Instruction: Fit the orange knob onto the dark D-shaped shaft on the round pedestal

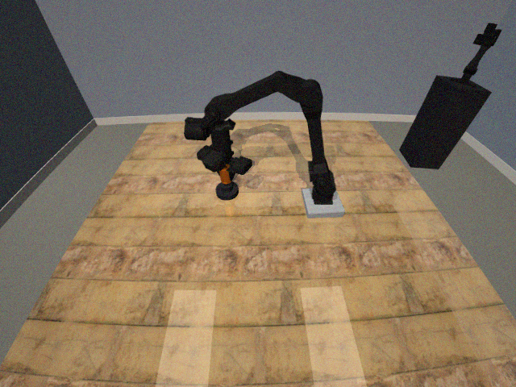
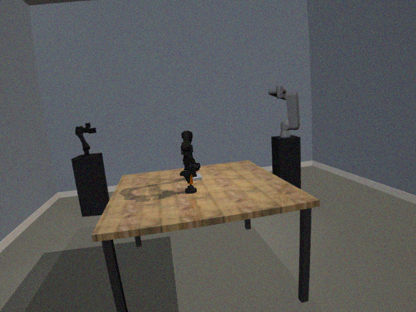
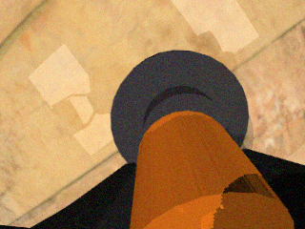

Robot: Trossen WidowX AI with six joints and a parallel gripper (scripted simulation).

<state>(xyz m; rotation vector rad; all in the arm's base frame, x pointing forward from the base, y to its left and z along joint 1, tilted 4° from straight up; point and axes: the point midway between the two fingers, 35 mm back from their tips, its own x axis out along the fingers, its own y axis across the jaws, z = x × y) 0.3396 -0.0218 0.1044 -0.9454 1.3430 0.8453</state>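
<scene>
My gripper tip is now 40 mm above the pedestal. Round my gripper tip: orange knob: 20 mm above.
</scene>
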